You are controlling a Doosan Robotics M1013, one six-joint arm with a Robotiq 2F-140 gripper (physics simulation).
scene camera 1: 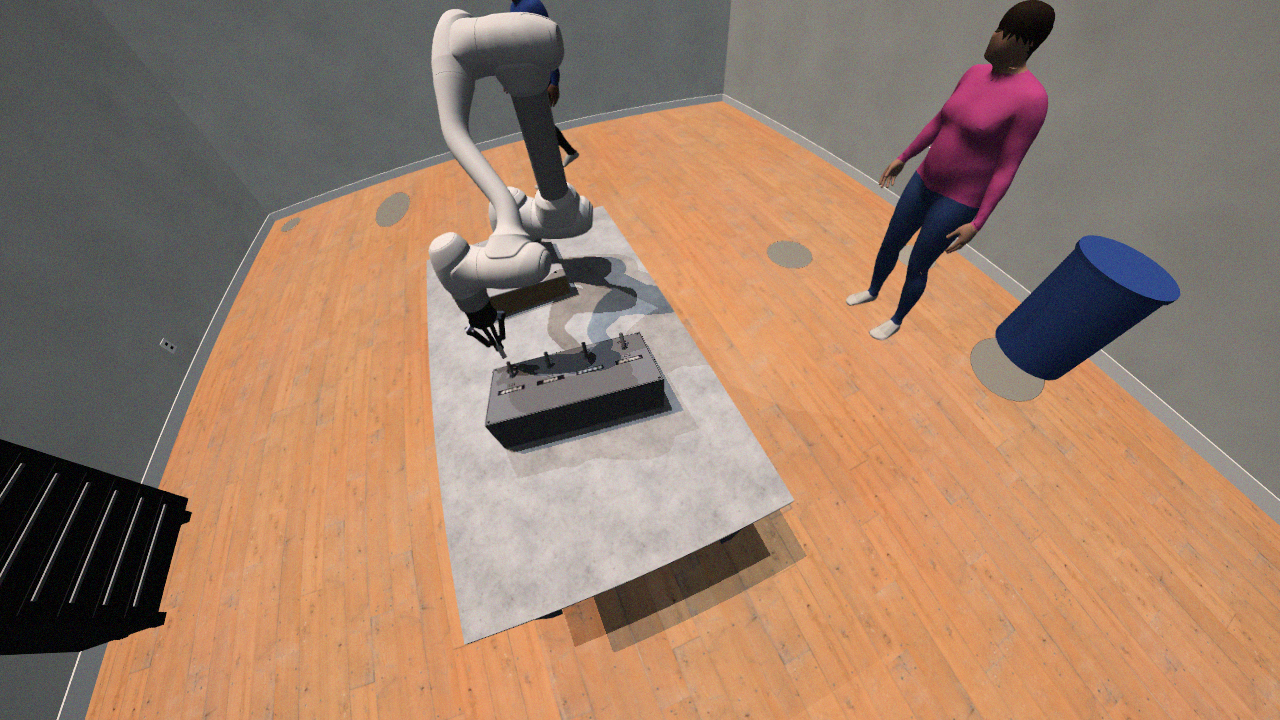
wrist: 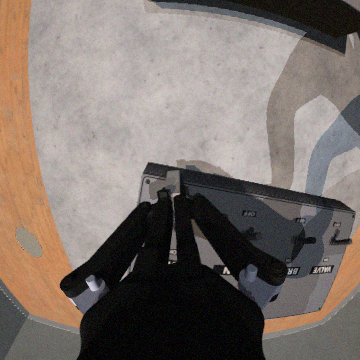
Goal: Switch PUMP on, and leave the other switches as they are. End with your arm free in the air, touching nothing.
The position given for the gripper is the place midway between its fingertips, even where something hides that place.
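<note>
The gripper [scene camera 1: 503, 355], [wrist: 174, 179] is visible in scene camera 1 and the wrist view. A grey switch box [scene camera 1: 537, 401], [wrist: 282, 216] is visible in both.
</note>
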